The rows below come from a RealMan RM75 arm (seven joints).
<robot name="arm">
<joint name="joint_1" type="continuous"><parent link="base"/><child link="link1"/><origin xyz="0 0 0.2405" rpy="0 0 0"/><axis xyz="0 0 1"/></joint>
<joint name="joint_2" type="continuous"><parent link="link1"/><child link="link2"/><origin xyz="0 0 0" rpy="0 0 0"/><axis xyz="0 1 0"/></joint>
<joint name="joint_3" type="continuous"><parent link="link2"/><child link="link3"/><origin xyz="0 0 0.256" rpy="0 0 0"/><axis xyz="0 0 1"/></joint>
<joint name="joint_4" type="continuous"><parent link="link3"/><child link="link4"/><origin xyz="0 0 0" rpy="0 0 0"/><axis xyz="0 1 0"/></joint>
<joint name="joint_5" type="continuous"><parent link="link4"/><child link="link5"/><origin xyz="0 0 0.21" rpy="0 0 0"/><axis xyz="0 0 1"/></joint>
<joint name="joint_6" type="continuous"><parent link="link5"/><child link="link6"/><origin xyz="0 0 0" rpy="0 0 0"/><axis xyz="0 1 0"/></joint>
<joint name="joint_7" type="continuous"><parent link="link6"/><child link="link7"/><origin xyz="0 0 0.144" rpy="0 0 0"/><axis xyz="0 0 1"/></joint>
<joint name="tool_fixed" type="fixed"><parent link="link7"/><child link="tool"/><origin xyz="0 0 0" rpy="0 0 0"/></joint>
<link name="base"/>
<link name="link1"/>
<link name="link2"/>
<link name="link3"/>
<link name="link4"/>
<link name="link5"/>
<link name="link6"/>
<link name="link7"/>
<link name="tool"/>
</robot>
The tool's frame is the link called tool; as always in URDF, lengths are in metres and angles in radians. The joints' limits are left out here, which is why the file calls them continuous.
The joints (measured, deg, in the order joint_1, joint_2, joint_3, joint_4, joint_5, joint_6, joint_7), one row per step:
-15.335, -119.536, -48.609, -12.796, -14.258, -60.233, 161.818
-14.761, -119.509, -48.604, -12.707, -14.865, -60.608, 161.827
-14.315, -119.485, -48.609, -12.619, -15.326, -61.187, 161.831
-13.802, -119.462, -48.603, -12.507, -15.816, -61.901, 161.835
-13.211, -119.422, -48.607, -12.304, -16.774, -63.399, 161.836
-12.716, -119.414, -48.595, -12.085, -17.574, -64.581, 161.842
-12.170, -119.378, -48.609, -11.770, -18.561, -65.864, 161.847
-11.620, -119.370, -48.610, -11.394, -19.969, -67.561, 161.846
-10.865, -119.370, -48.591, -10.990, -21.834, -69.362, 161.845
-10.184, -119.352, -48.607, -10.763, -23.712, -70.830, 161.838
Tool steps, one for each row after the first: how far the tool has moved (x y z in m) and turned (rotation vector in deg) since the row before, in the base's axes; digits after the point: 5 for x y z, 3 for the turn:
-0.00270, -0.00273, 0.00162, 0.549, -0.332, 0.714
-0.00154, -0.00213, 0.00160, 0.531, -0.396, 0.350
-0.00164, -0.00257, 0.00179, 0.594, -0.452, 0.341
-0.00112, -0.00256, 0.00366, 1.234, -0.936, 0.172
-0.00119, -0.00237, 0.00288, 0.994, -0.701, 0.212
-0.00198, -0.00263, 0.00371, 1.197, -0.693, 0.367
-0.00162, -0.00242, 0.00485, 1.674, -0.970, 0.328
-0.00281, -0.00342, 0.00585, 2.075, -1.070, 0.714
-0.00268, -0.00271, 0.00566, 2.052, -0.972, 0.794

